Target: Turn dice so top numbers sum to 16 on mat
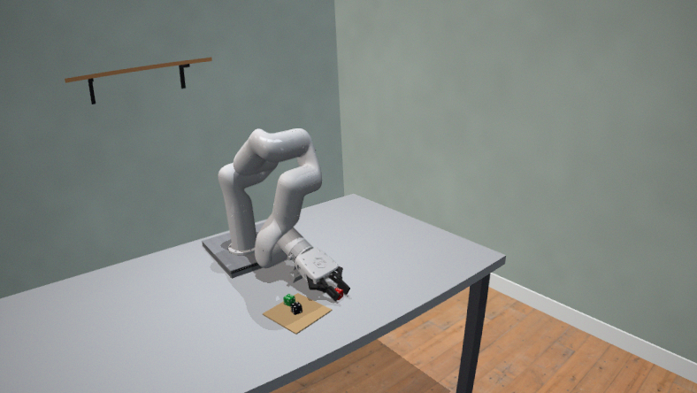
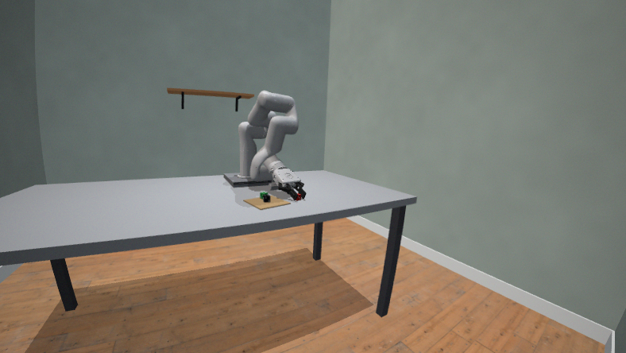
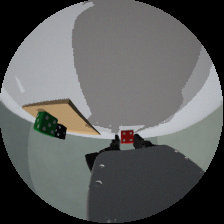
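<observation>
The red die lies 10 mm below my hand. From my hand the other things lie so: black die (140 mm to the right, 10 mm below, 10 mm behind); then tan mat (140 mm to the right, 20 mm below, 10 mm behind); then green die (130 mm to the right, 60 mm behind, 10 mm below).
</observation>
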